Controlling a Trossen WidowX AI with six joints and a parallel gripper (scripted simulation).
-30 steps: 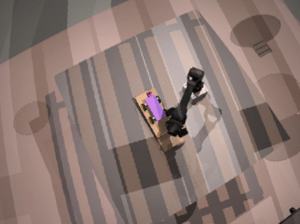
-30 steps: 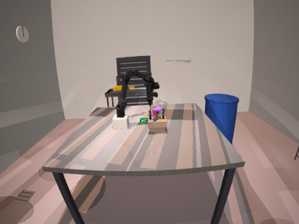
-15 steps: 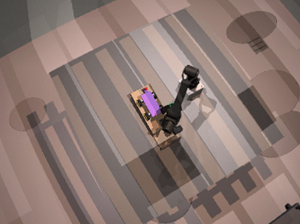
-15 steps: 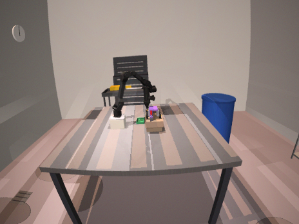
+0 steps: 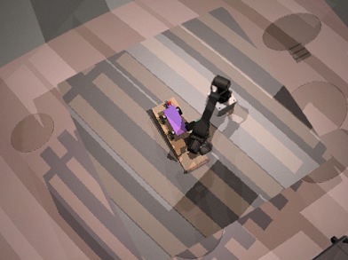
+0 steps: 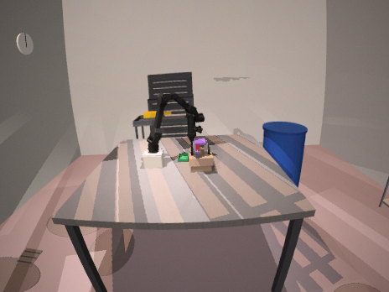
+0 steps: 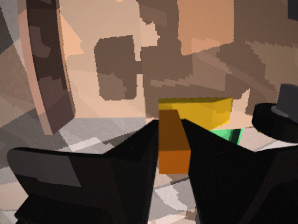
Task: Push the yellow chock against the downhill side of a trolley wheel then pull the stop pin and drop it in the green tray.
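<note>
Right now the red-headed stop pin is 50 mm ahead of my gripper tip, 250 mm to the right of it and 40 mm above it. Also, from my gripper tip: yellow chock: 20 mm to the right; tan ramp: 60 mm ahead, 140 mm to the right, 40 mm below; green tray: 70 mm behind, 70 mm to the right, 100 mm below.
</note>
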